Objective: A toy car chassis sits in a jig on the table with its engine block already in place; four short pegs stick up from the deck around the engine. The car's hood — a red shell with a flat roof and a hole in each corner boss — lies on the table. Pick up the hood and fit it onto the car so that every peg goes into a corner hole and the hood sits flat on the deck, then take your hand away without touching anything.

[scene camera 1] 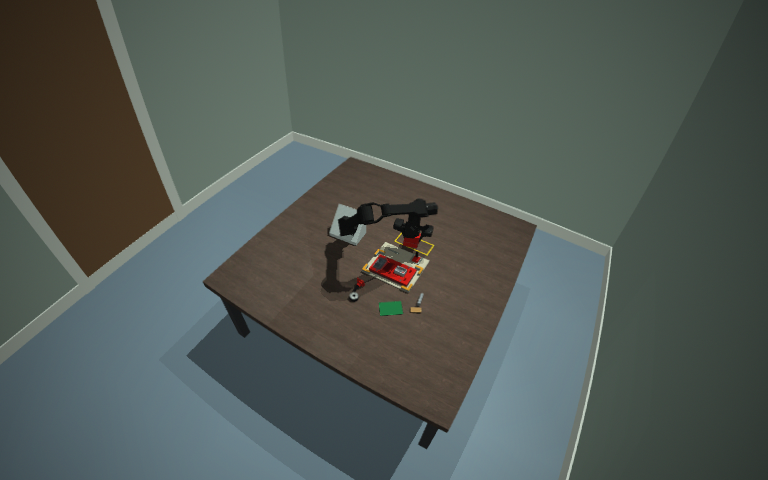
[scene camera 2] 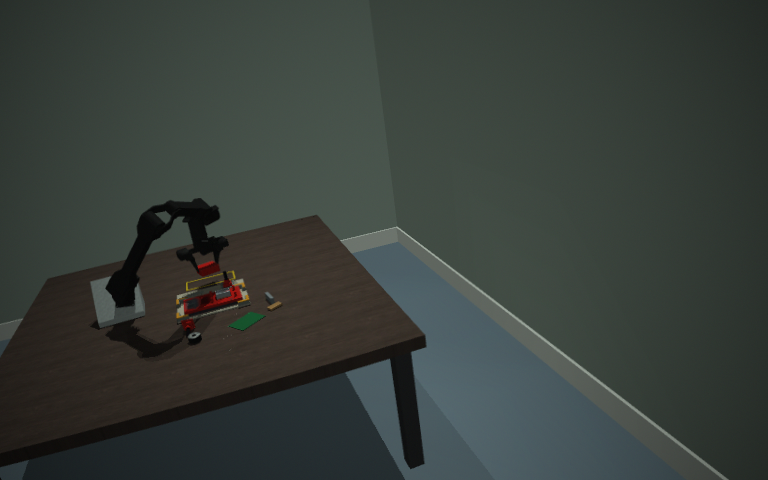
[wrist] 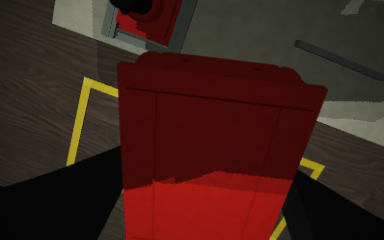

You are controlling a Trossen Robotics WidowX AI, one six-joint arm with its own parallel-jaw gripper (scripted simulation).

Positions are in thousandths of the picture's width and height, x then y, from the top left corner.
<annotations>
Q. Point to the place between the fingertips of the gripper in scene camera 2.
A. At 270, 561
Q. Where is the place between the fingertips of the gripper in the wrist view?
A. At 535, 681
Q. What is the gripper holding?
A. A red hood.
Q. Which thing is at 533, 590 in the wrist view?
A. A red hood.
</annotations>
